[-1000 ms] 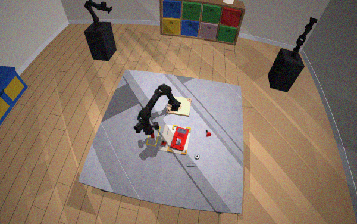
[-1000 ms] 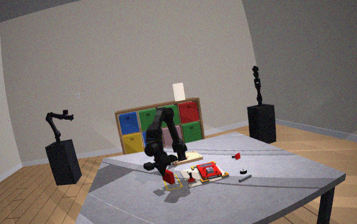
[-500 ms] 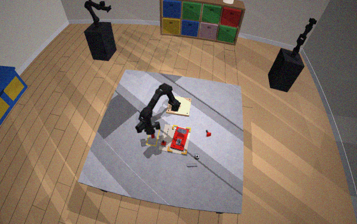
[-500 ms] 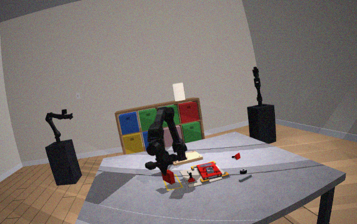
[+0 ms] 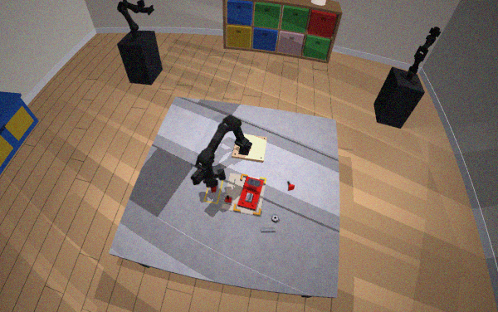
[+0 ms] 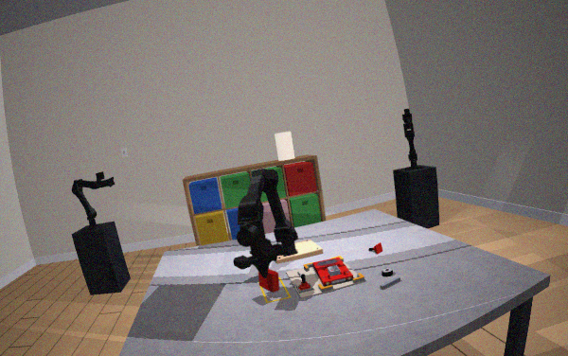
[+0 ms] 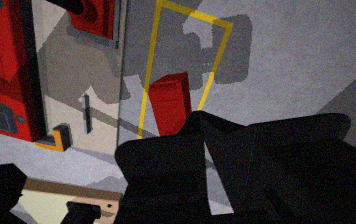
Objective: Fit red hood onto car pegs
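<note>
The grey engine block is 2 cm ahead of my gripper tip, 25 cm to the left of it and 3 cm below it. From my gripper tip the other things lie so: wheel: 11 cm ahead, 41 cm to the left, 4 cm below; red hood: 2 cm behind, 1 cm to the left, 2 cm below.
</note>
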